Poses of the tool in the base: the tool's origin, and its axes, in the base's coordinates. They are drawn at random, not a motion.
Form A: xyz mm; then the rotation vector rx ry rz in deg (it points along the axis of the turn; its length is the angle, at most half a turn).
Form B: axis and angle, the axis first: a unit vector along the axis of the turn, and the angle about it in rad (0 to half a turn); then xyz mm. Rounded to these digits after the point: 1 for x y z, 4 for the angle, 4 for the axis.
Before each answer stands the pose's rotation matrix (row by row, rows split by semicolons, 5 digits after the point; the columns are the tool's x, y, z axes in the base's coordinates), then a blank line. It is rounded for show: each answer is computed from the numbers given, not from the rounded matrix.
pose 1, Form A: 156.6 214.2 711.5 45.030 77.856 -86.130
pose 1, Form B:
-0.36196 0.92402 0.12320; -0.21558 0.04560 -0.97542; -0.90692 -0.37962 0.18269

0.3616 0.6252 -0.6916 2.1735 156.6 214.2 711.5
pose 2, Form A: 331.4 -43.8 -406.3 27.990 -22.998 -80.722
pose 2, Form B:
0.12398 0.83197 -0.54079; -0.99206 0.09233 -0.08539; -0.02112 0.54708 0.83681

0.3163 -0.2599 -0.9123 1.5442 331.4 -43.8 -406.3
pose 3, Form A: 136.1 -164.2 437.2 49.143 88.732 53.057
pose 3, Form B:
-0.15357 0.04876 0.98693; 0.89249 0.43553 0.11736; -0.42412 0.89885 -0.11040

0.4293 0.7752 0.4635 1.9979 136.1 -164.2 437.2
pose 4, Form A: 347.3 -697.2 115.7 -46.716 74.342 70.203
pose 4, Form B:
-0.14280 -0.95691 0.25286; 0.19769 0.22275 0.95462; -0.96981 0.18631 0.15736

-0.4156 0.6613 0.6245 1.9620 347.3 -697.2 115.7
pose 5, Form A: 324.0 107.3 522.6 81.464 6.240 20.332
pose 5, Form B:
0.94264 -0.17579 0.28376; 0.30471 0.10609 -0.94652; 0.13629 0.97869 0.15357

0.9676 0.0741 0.2415 1.4695 324.0 107.3 522.6
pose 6, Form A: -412.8 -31.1 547.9 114.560 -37.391 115.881
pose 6, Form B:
-0.04770 -0.45644 0.88847; -0.14894 -0.87629 -0.45818; 0.98770 -0.15418 -0.02619

0.6852 -0.2237 0.6931 2.9179 -412.8 -31.1 547.9
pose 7, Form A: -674.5 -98.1 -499.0 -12.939 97.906 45.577
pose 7, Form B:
-0.30302 -0.53829 0.78640; 0.25522 0.74922 0.61118; -0.91817 0.38590 -0.08964

-0.1190 0.9001 0.4190 1.8983 -674.5 -98.1 -499.0
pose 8, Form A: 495.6 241.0 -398.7 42.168 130.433 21.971
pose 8, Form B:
-0.59105 0.39600 0.70274; 0.60436 0.79440 0.06066; -0.53423 0.46056 -0.70885

0.3037 0.9395 0.1583 2.4230 495.6 241.0 -398.7
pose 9, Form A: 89.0 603.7 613.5 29.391 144.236 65.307
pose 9, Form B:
-0.88091 0.18628 0.43507; 0.44985 0.61519 0.64744; -0.14704 0.76606 -0.62573

0.1825 0.8957 0.4055 2.8106 89.0 603.7 613.5
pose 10, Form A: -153.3 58.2 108.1 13.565 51.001 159.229
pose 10, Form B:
-0.96429 -0.15284 0.21630; 0.25007 -0.79445 0.55346; 0.08724 0.58778 0.80430

0.0809 0.3040 0.9492 2.9277 -153.3 58.2 108.1
